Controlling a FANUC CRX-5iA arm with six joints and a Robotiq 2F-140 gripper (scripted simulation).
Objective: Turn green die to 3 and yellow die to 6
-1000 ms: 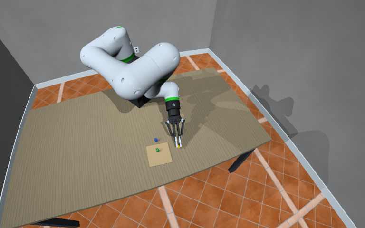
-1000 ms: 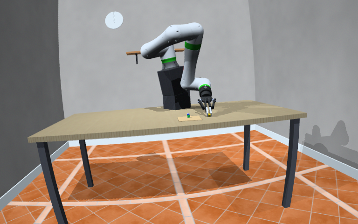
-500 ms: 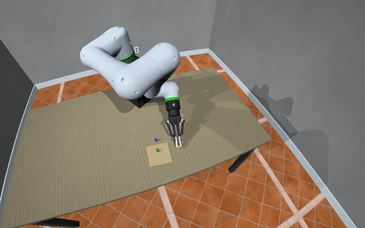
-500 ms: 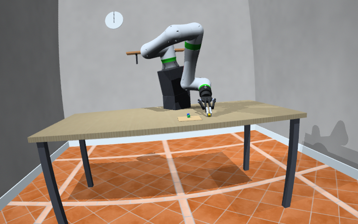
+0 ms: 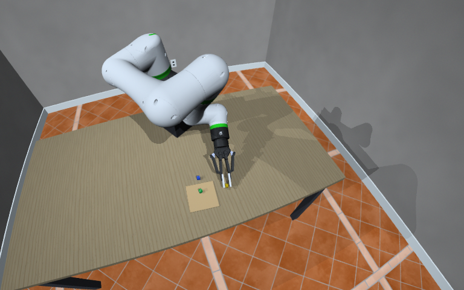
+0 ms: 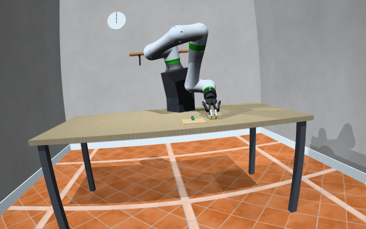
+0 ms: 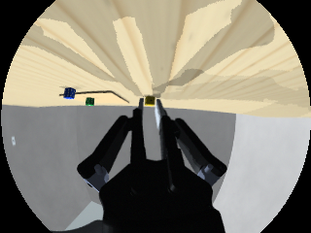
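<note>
Now: the yellow die 2 cm ahead of my hand and 2 cm below it. Round my hand: tan mat 4 cm ahead, 13 cm to the right, 3 cm below; then blue die 6 cm behind, 13 cm to the right, 2 cm below; then green die 1 cm ahead, 13 cm to the right, 2 cm below.
</note>
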